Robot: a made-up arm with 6 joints.
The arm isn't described. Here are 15 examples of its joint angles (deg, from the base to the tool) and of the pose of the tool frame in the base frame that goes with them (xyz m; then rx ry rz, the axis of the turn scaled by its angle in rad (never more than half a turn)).
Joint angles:
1: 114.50 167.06 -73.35 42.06 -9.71 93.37
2: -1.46 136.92 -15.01 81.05 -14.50 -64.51
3: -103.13 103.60 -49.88 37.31 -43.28 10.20
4: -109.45 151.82 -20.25 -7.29 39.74 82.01
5: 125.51 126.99 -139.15 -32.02 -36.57 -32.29
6: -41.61 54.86 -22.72 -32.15 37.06 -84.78
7: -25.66 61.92 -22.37 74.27 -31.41 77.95
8: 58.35 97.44 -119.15 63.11 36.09 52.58
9: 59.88 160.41 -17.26 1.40 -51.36 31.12
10: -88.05 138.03 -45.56 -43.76 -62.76 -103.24
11: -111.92 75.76 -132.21 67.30 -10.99 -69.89
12: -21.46 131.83 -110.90 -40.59 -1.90 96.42
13: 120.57 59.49 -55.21 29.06 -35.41 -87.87
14: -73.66 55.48 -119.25 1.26 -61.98 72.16
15: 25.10 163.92 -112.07 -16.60 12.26 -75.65
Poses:
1: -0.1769 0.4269 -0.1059 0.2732 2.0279 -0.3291
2: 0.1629 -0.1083 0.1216 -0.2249 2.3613 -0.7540
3: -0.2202 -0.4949 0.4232 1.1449 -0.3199 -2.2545
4: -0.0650 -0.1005 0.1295 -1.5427 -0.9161 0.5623
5: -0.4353 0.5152 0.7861 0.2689 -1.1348 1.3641
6: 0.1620 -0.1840 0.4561 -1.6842 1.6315 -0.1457
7: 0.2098 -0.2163 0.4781 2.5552 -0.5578 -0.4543
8: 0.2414 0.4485 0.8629 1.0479 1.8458 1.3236
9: 0.0946 0.1426 0.0196 -0.6522 1.8224 0.0467
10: 0.0895 -0.4562 0.1618 -1.6299 1.0558 -0.7397
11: -0.1588 -0.1301 1.1043 -0.5190 -0.7951 -2.2323
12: 0.6868 -0.2742 0.4381 1.1310 0.5978 -0.4950
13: -0.1204 0.2890 0.8028 -0.2692 -0.7108 0.9960
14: -0.0573 0.0895 1.0797 -0.3379 -1.3455 0.2197
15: 0.6402 0.3051 0.0520 -1.8954 0.5256 0.4982
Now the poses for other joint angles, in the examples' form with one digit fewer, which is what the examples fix.
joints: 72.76 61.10 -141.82 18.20 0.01 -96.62
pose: -0.036 -0.124 1.127 0.133 -1.124 -0.238
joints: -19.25 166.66 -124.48 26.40 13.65 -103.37
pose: 0.716 -0.272 0.102 -1.242 1.038 -0.132
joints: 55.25 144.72 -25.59 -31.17 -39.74 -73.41
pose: 0.112 0.271 0.071 -1.897 0.055 1.468
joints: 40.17 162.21 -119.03 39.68 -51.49 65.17
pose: 0.632 0.433 0.193 1.607 0.660 0.337
